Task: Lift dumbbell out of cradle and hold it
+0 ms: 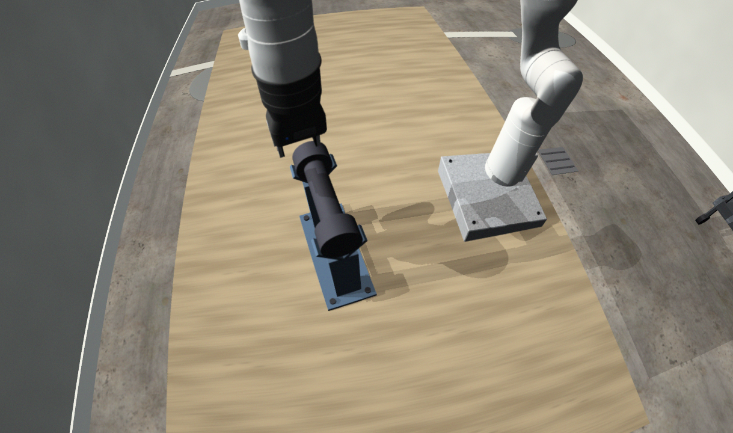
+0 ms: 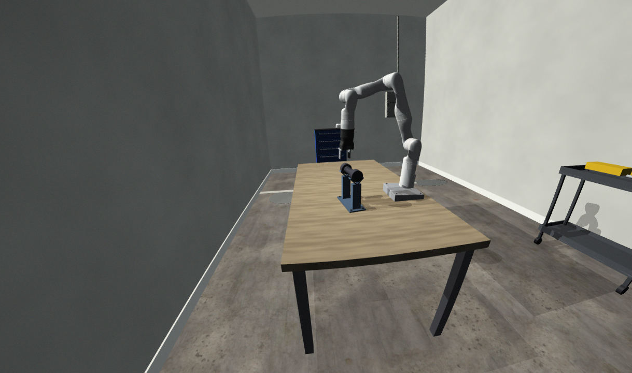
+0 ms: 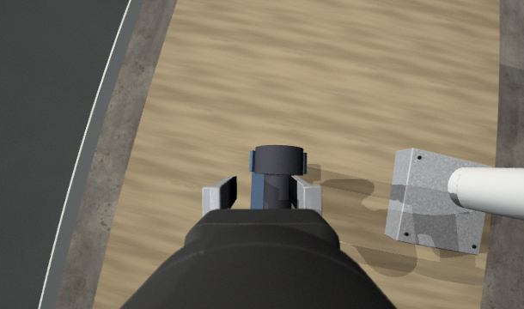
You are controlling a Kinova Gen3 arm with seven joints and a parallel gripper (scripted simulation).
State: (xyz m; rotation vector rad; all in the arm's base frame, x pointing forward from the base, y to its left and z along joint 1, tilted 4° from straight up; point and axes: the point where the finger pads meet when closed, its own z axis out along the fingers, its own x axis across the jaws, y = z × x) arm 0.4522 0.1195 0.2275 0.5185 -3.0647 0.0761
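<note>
The dark dumbbell is 3 cm behind my hand, 4 cm to the left of it and 9 cm below it. The rest, counted from my hand: blue cradle: 3 cm behind, 4 cm to the left, 20 cm below.
</note>
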